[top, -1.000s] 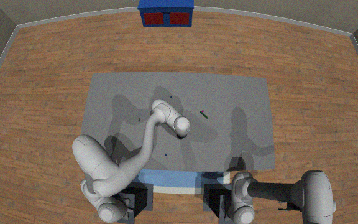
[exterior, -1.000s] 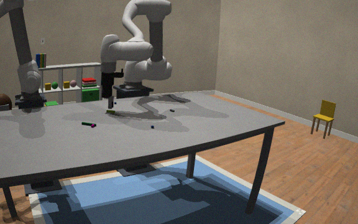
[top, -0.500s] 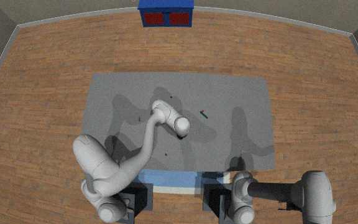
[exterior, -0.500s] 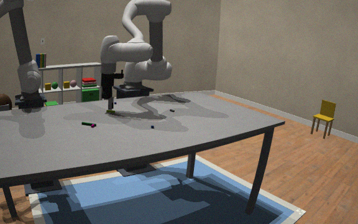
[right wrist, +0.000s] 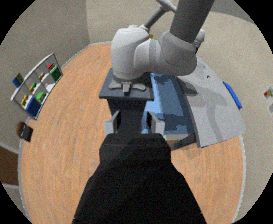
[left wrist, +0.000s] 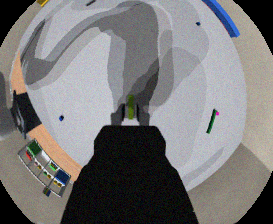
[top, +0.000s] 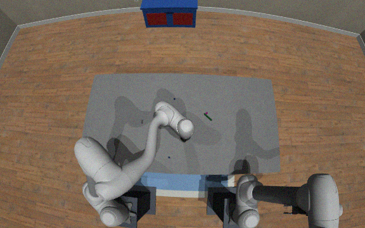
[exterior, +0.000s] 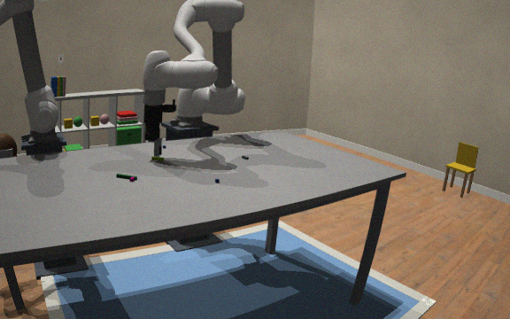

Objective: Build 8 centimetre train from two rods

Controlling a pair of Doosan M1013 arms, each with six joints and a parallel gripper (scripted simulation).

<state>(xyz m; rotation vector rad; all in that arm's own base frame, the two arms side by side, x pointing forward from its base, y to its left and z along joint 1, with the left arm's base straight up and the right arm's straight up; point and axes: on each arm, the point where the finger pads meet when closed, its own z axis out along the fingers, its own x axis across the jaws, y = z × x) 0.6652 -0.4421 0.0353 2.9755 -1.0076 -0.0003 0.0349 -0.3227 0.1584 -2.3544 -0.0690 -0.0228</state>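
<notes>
Now: left hand 30 mm above the lime rod. Also, from my left hand: grey rod (120 mm ahead, 340 mm to the left, 30 mm below); magenta rod (200 mm ahead, 190 mm to the right, 30 mm below); green rod (170 mm ahead, 200 mm to the right, 30 mm below).
</notes>
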